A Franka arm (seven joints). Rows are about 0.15 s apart.
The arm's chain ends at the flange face. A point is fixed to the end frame.
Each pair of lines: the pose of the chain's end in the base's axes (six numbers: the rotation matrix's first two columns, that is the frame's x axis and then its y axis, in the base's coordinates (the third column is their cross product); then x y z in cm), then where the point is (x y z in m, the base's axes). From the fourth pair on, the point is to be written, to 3 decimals.
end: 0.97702 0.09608 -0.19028 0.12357 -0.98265 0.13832 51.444 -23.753 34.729
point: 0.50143 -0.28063 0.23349
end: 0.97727 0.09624 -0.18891 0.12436 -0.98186 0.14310 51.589 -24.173 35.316
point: 0.50314 -0.28537 0.23954
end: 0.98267 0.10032 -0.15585 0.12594 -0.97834 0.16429 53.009 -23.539 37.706
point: 0.52168 -0.28104 0.26383
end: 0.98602 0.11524 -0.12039 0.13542 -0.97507 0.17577 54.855 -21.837 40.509
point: 0.545 -0.265 0.292
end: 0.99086 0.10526 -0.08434 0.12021 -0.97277 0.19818 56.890 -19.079 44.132
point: 0.569 -0.239 0.329
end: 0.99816 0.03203 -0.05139 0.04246 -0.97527 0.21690 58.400 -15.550 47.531
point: 0.585 -0.206 0.364
